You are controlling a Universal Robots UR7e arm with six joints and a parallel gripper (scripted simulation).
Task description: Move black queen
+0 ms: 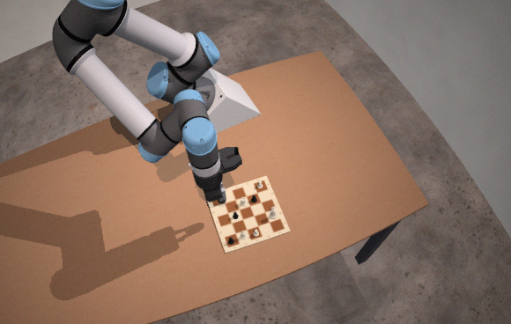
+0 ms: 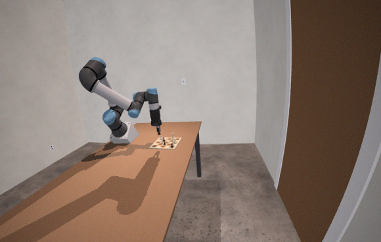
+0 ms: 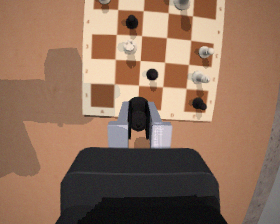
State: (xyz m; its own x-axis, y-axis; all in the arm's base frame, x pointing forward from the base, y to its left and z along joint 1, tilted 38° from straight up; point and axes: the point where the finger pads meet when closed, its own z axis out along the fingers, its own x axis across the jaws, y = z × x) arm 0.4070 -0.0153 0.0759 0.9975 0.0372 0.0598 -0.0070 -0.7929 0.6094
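My hand is 140 mm above the chessboard, 70 mm to the right of it and 20 mm short of it. Also, from my hand: black queen: 10 mm below.
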